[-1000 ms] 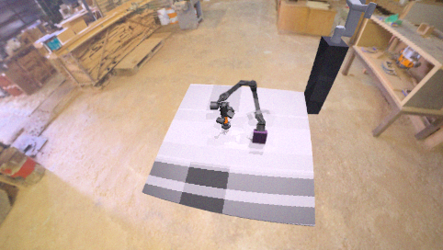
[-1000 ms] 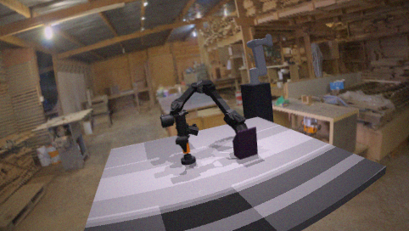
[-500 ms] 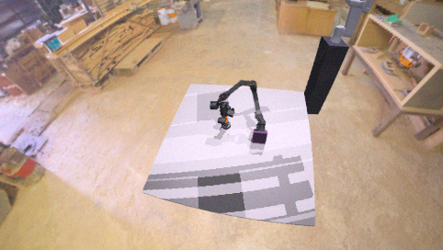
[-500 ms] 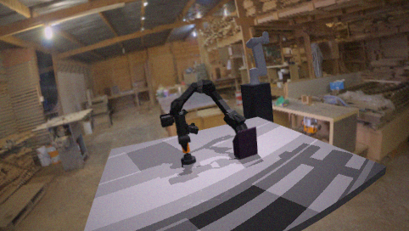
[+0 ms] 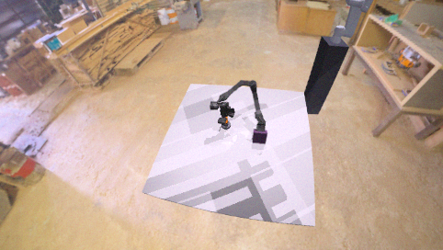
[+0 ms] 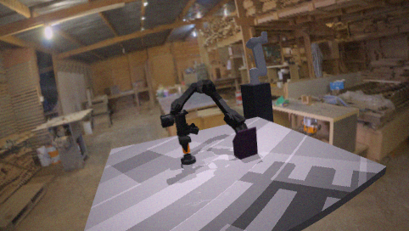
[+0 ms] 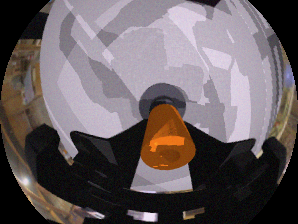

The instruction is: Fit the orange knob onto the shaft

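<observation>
Right now my gripper tip is 2 cm below the orange knob. Also, from my gripper tip: dark round pedestal 4 cm below.
</observation>
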